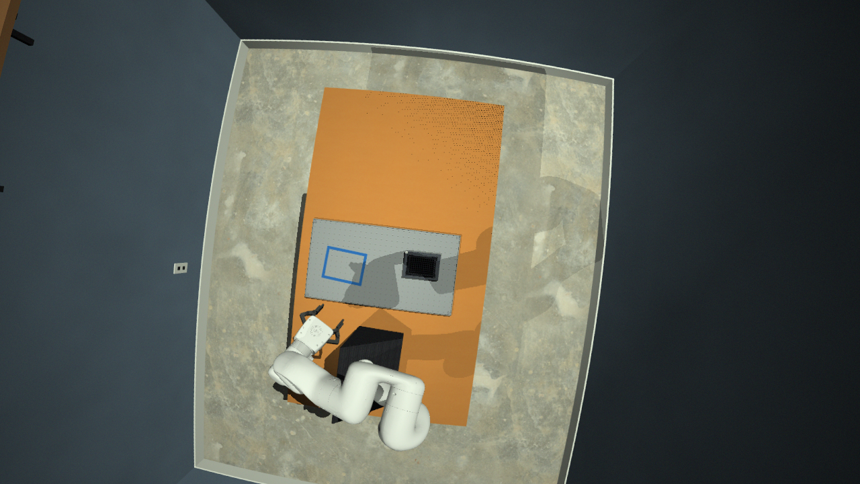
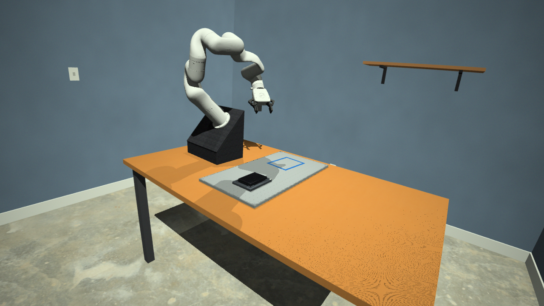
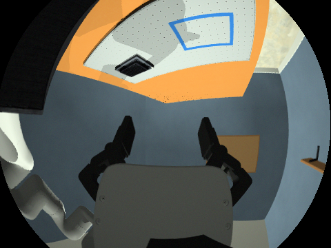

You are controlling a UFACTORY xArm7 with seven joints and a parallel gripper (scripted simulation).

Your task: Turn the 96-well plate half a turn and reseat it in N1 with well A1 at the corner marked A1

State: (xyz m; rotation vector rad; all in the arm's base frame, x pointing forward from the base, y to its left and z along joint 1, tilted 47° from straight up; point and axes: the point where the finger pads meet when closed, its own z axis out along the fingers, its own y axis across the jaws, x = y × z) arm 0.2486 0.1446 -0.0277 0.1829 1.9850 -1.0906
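The black 96-well plate lies 20 cm ahead of my hand, 30 cm to the right of it and 29 cm below it. Also, from my hand: dark plate nest N1: 20 cm ahead, 30 cm to the right, 30 cm below; white A1 mark: 26 cm ahead, 22 cm to the right, 30 cm below.
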